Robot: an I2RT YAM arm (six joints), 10 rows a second.
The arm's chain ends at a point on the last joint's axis. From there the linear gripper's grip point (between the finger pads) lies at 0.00 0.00 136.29 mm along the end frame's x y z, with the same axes.
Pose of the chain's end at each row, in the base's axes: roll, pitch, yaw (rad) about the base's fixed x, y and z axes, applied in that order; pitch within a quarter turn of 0, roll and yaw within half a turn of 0; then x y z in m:
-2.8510 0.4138 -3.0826 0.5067 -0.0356 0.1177
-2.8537 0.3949 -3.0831 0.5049 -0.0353 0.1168
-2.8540 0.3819 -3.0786 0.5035 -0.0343 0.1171
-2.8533 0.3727 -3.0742 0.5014 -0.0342 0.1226
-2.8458 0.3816 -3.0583 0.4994 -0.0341 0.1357
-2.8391 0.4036 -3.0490 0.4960 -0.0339 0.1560
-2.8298 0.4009 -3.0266 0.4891 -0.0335 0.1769
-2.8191 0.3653 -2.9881 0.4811 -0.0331 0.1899
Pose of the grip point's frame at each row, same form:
-2.8510 0.4138 -3.0826 0.5614 -0.0715 -0.0019
-2.8537 0.3949 -3.0831 0.5574 -0.0710 -0.0038
-2.8540 0.3819 -3.0786 0.5545 -0.0698 -0.0042
-2.8533 0.3727 -3.0742 0.5515 -0.0697 0.0009
-2.8458 0.3816 -3.0583 0.5511 -0.0697 0.0147
-2.8391 0.4036 -3.0490 0.5506 -0.0696 0.0364
-2.8298 0.4009 -3.0266 0.5442 -0.0692 0.0575
-2.8191 0.3653 -2.9881 0.5333 -0.0687 0.0692

